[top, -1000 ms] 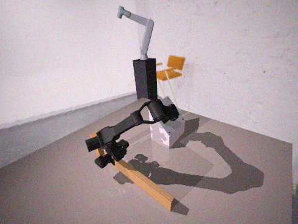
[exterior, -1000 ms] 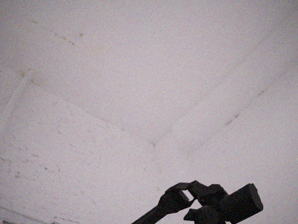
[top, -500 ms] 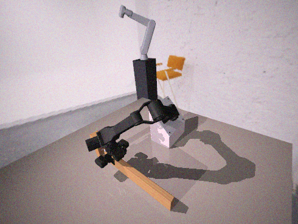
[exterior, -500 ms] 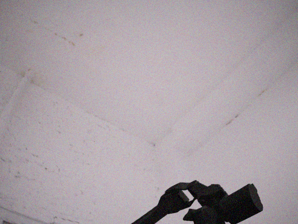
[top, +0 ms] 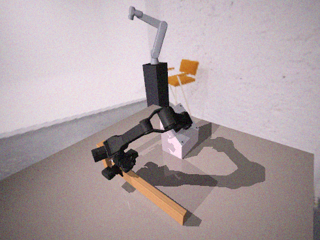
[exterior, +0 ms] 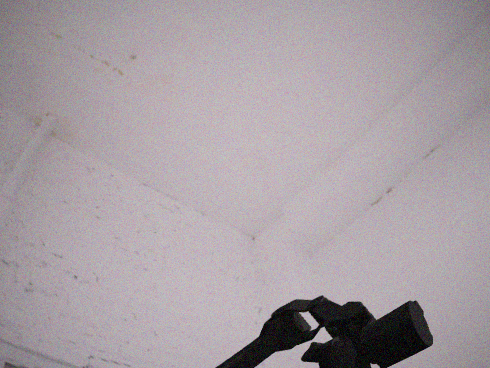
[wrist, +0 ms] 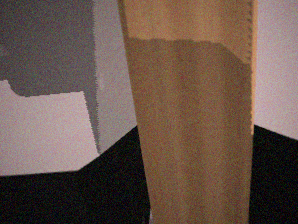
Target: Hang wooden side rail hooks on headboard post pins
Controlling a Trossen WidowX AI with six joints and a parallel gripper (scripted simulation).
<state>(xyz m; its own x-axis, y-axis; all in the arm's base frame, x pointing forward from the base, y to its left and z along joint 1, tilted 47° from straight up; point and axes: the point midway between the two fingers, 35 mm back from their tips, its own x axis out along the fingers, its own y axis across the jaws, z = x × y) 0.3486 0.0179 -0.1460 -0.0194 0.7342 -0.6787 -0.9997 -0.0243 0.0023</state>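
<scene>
My gripper tip is 140 mm to the left of the headboard post and 40 mm below it.
</scene>
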